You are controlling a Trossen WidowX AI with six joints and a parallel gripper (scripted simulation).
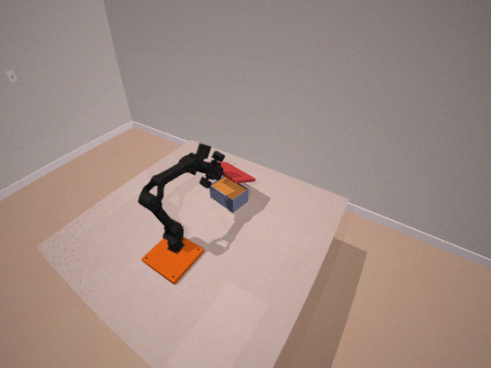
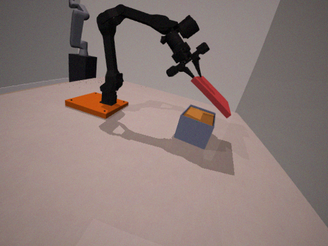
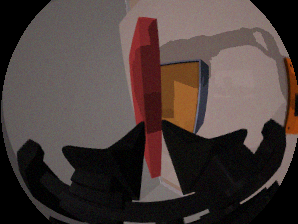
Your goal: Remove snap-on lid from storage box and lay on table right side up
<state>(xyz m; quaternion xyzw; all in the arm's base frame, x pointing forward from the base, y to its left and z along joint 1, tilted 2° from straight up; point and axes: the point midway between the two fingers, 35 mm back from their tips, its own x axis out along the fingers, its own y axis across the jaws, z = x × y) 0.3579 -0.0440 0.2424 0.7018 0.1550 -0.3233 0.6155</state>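
Right now my gripper tip is 7 cm short of the red lid, 3 cm above it and 2 cm to the left of it. Round my gripper tip: storage box: 19 cm below, 5 cm ahead, 1 cm to the right.
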